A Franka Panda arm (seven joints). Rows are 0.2 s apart.
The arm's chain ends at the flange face. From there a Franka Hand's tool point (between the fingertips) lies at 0.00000 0.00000 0.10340 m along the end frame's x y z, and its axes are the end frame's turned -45 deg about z.
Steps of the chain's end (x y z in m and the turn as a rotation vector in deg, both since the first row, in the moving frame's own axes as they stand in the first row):
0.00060, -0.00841, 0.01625, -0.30, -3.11, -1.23
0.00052, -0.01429, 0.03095, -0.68, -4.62, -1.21
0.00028, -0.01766, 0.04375, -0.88, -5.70, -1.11
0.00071, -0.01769, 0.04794, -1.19, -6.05, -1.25
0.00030, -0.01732, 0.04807, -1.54, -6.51, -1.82
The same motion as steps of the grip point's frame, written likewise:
0.00198, -0.00906, 0.01610, 1.99, -2.41, -1.23
0.00366, -0.01469, 0.03061, 2.79, -3.75, -1.21
0.00424, -0.01835, 0.04323, 3.41, -4.65, -1.11
0.00372, -0.01810, 0.04734, 3.44, -5.12, -1.25
0.00211, -0.01820, 0.04737, 3.51, -5.69, -1.82

